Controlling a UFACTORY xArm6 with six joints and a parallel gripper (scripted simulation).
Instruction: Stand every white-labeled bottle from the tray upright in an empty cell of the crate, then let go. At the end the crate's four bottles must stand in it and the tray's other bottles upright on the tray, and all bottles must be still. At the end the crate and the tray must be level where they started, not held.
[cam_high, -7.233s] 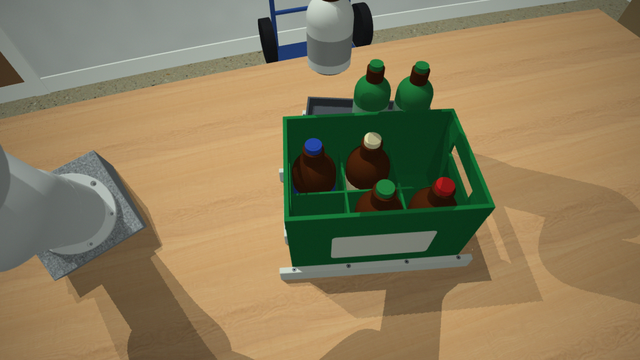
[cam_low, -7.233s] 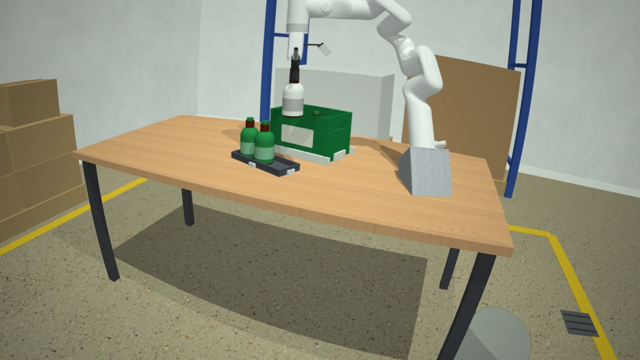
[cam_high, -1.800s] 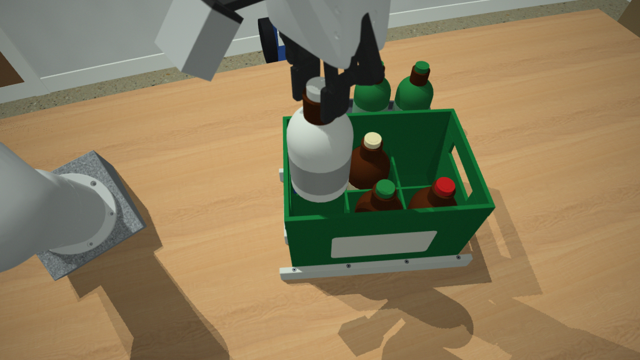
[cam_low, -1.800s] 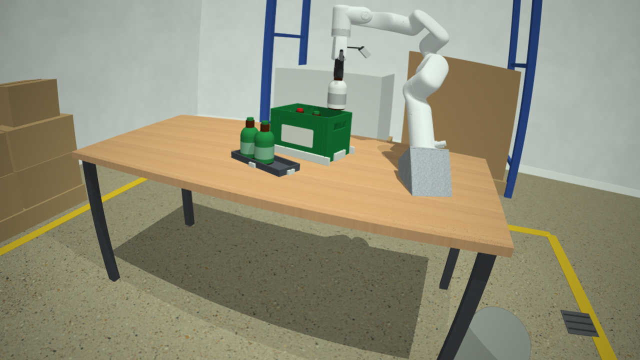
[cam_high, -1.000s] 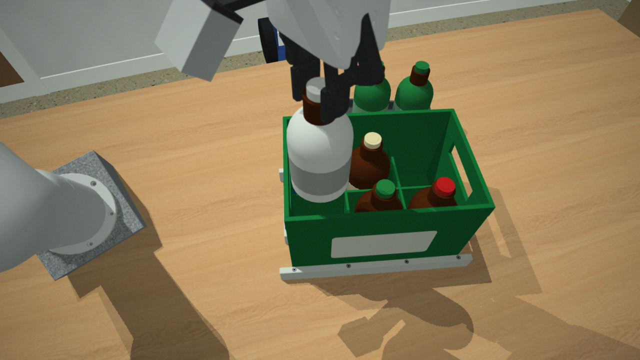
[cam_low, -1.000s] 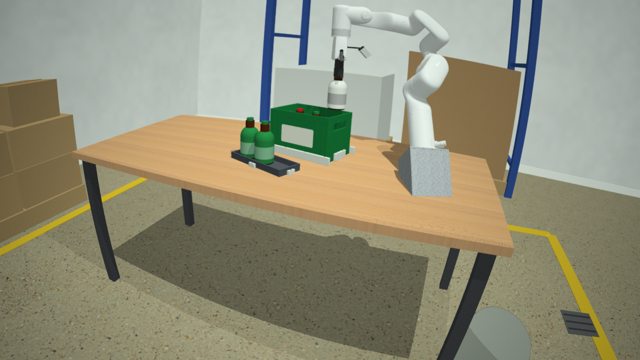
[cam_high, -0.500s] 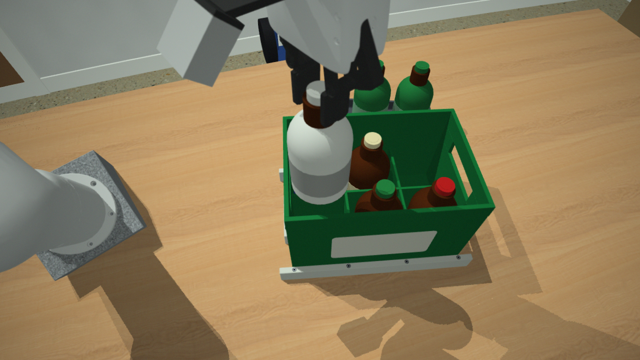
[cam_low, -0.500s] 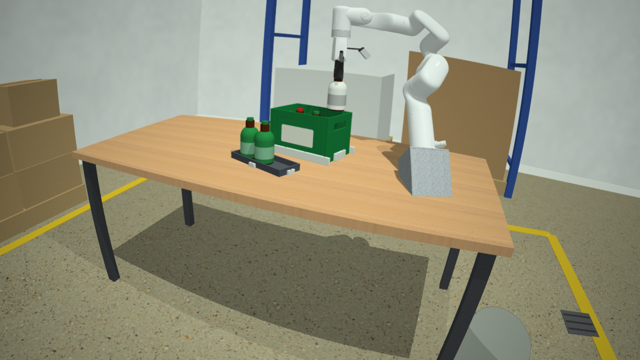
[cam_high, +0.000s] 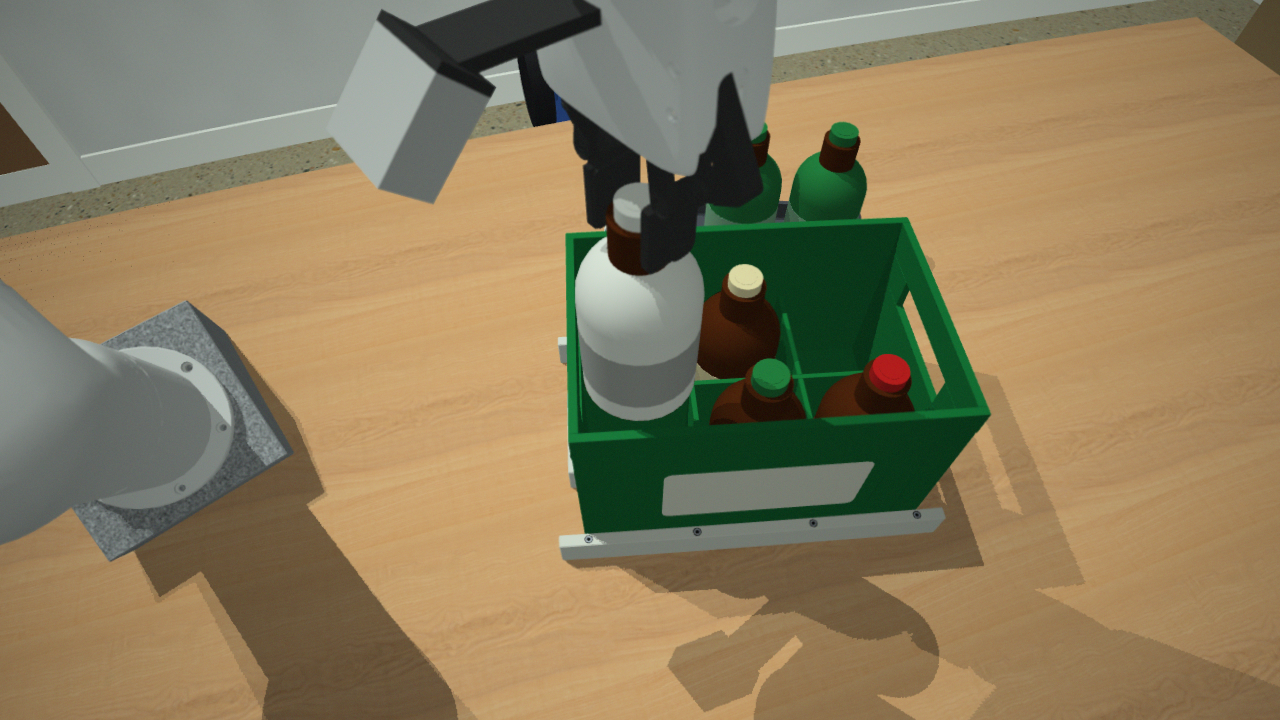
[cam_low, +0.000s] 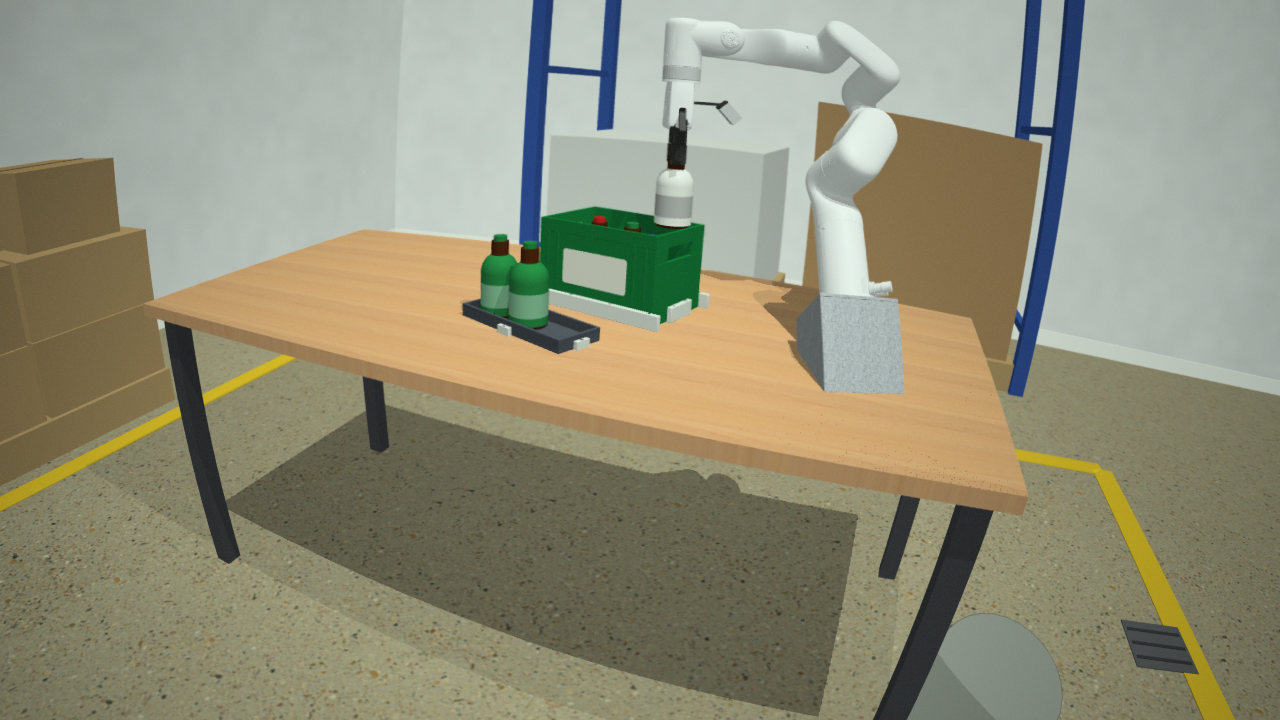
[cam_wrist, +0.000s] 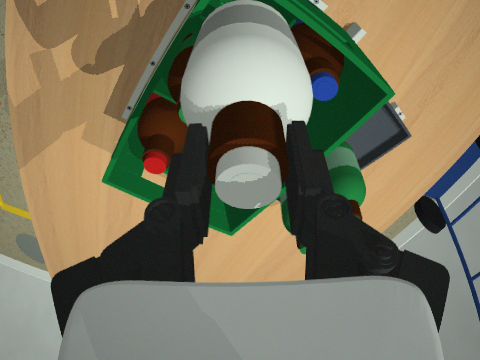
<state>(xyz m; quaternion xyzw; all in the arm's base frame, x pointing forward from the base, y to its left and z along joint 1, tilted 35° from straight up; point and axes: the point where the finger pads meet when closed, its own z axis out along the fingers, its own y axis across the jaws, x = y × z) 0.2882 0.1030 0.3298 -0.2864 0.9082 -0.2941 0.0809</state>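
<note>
The white-labeled bottle is 70 mm below my hand. From my hand the other things lie so: green bottle (160 mm ahead, 260 mm to the left, 240 mm below); green crate (90 mm ahead, 30 mm to the left, 240 mm below); brown bottle (10 mm ahead, 90 mm to the left, 230 mm below).
</note>
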